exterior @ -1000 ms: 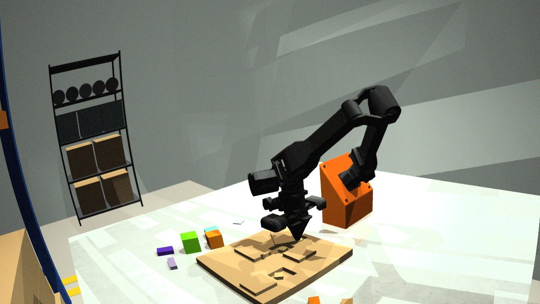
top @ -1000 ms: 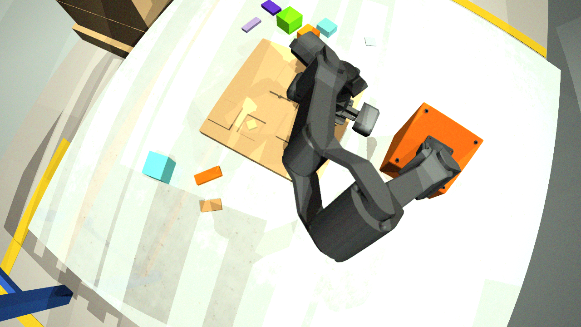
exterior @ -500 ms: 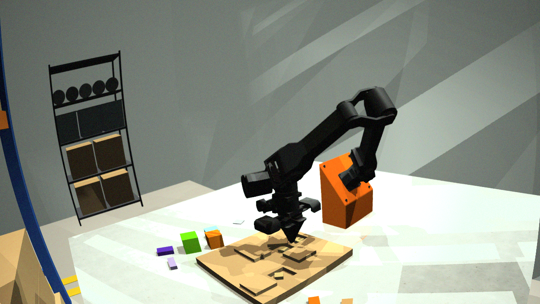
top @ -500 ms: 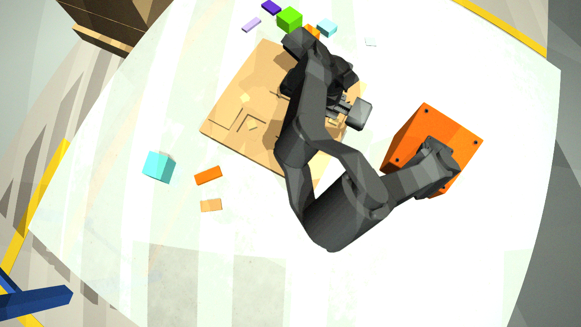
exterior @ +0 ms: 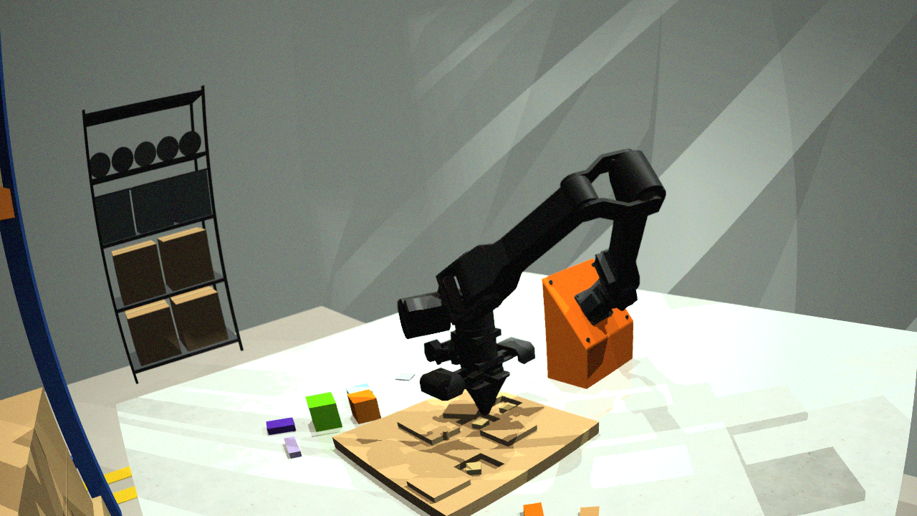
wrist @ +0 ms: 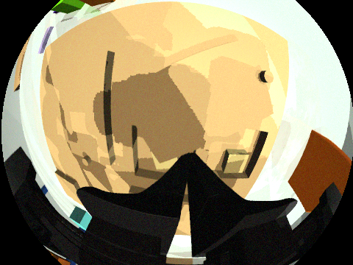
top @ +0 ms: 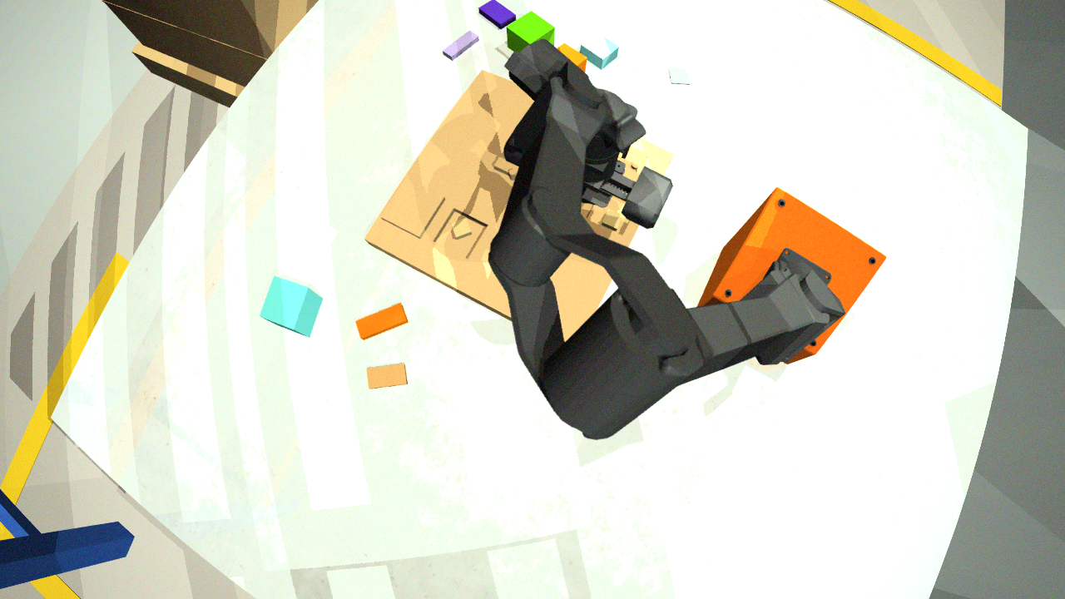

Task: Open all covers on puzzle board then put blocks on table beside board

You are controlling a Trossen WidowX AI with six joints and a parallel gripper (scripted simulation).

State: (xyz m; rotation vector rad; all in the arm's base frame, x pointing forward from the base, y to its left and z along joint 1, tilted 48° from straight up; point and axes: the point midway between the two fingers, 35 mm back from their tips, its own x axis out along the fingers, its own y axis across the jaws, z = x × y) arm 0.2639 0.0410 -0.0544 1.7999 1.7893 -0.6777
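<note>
Right now my gripper tip is 18 cm to the left of the orange cube and 12 cm short of it. From my gripper tip the other things lie so: green cube (21 cm to the right, 19 cm ahead); grey tile (27 cm to the right, 3 cm behind, 2 cm below); pale cyan block (24 cm to the right, 9 cm ahead, 1 cm below).
</note>
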